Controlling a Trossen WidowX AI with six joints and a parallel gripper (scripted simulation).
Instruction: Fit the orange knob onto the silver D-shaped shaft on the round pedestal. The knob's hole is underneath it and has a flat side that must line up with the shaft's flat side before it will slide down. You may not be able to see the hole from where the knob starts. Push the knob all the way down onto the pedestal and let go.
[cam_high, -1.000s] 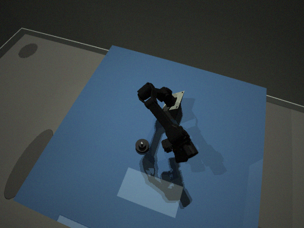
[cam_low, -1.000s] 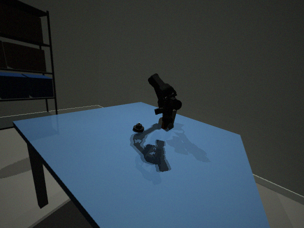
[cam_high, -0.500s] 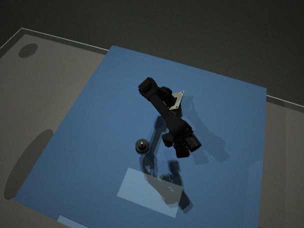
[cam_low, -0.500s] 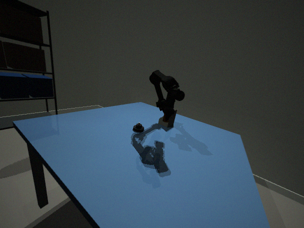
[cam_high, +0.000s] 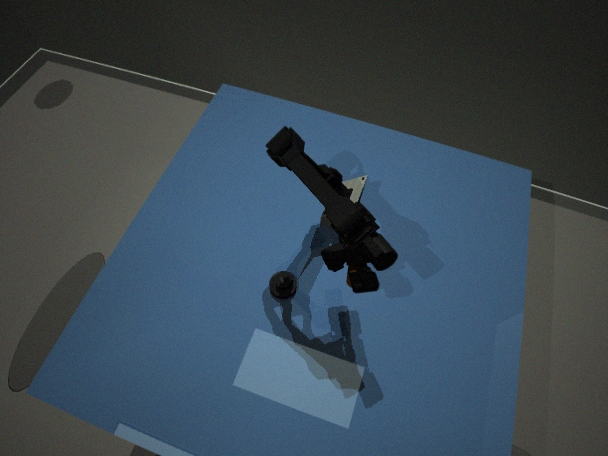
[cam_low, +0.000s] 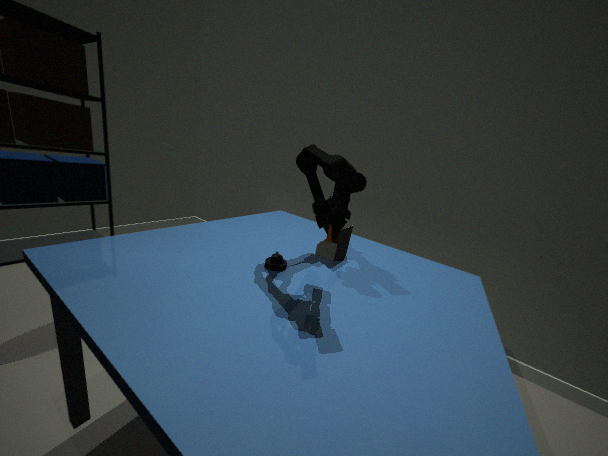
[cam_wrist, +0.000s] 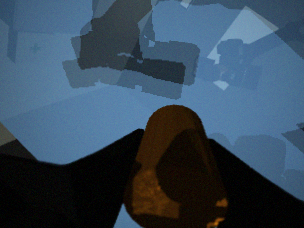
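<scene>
Right now the orange knob is 30 mm above my gripper tip, 10 mm to the right of it and 10 mm behind it. From my gripper tip the other things lie so: round dark pedestal 200 mm to the right, 140 mm below, 30 mm ahead.
</scene>
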